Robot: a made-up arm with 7 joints.
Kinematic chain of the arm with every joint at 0, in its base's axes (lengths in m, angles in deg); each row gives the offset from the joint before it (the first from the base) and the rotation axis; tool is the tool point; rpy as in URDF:
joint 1: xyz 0 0 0.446 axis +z
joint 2: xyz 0 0 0 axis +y
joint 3: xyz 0 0 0.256 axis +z
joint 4: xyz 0.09 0 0 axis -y
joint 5: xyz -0.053 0 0.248 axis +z
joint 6: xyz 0 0 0 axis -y
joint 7: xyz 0.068 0 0 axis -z
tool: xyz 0 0 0 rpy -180 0 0
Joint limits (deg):
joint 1: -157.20..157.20
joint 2: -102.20..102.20
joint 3: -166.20..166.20
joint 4: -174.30..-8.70
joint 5: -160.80..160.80
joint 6: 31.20..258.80
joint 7: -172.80..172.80
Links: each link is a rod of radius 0.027 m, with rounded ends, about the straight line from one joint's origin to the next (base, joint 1, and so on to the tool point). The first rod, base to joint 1, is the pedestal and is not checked.
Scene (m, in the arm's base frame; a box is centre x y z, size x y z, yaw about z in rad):
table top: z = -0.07
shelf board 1: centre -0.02 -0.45 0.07 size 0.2 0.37 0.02 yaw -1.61
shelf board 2: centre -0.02 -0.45 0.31 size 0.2 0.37 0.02 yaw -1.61
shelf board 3: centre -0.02 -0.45 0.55 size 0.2 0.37 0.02 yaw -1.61
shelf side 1: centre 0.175 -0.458 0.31 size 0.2 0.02 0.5 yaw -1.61
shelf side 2: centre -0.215 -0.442 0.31 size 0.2 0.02 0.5 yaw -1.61
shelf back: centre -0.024 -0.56 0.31 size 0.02 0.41 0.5 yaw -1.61
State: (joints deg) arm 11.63 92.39 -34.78 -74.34 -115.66 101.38 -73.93
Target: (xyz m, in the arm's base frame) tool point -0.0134 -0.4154 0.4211
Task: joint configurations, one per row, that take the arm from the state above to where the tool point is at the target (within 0.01 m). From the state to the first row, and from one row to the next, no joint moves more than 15 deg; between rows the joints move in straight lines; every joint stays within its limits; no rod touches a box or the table.
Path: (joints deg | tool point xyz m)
1: 12.16 92.05 -41.32 -87.32 -114.43 104.61 -69.42 | 0.3517 -0.1833 0.1232
2: 12.68 91.71 -47.87 -100.29 -113.19 107.83 -64.91 | 0.2930 -0.2293 0.1525
3: 13.21 91.37 -54.41 -113.27 -111.96 111.06 -60.40 | 0.2330 -0.2604 0.1945
4: 13.74 91.03 -60.96 -126.25 -110.73 114.28 -55.88 | 0.1738 -0.2734 0.2438
5: 9.45 86.00 -70.20 -136.62 -113.95 111.37 -61.90 | 0.1180 -0.2921 0.3157
6: 5.17 80.97 -79.43 -147.00 -117.17 108.45 -67.91 | 0.0545 -0.2841 0.3764
7: 0.88 75.93 -88.67 -157.37 -120.39 105.54 -73.93 | -0.0069 -0.2508 0.4211
8: -7.35 76.58 -86.77 -144.48 -119.49 103.37 -73.93 | -0.0066 -0.3098 0.4219
9: -15.59 77.22 -84.87 -131.59 -118.60 101.21 -73.93 | -0.0088 -0.3649 0.4218
10: -23.82 77.87 -82.98 -118.70 -117.70 99.05 -73.93 | -0.0134 -0.4154 0.4211

